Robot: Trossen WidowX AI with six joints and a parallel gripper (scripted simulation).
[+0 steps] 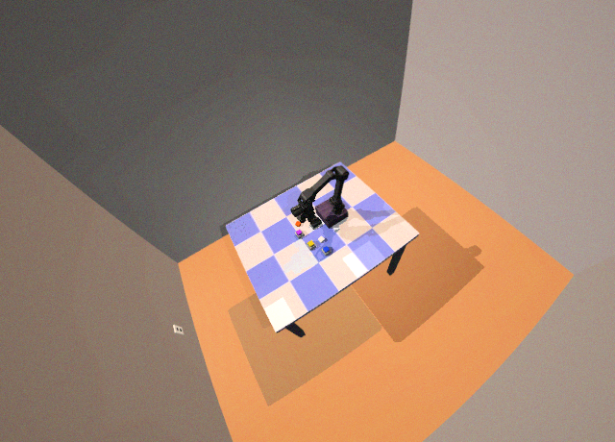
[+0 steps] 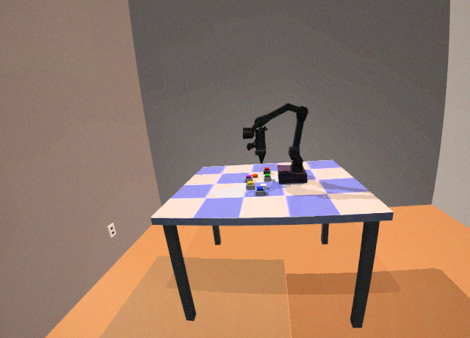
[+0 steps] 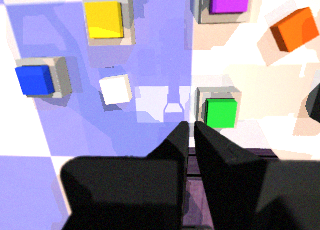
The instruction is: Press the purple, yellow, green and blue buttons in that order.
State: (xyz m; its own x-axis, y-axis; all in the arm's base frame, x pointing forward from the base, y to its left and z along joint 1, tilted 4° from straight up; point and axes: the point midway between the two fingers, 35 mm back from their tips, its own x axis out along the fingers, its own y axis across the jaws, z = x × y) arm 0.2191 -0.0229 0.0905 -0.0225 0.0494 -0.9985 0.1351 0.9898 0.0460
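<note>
The blue button lies 17 cm to the left of my gripper tip, 10 cm below it and 3 cm ahead of it. The rest, counted from my gripper tip: red button: 19 cm to the right, 10 cm below, 5 cm behind; yellow button: 10 cm below, 8 cm ahead, 7 cm to the left.
</note>
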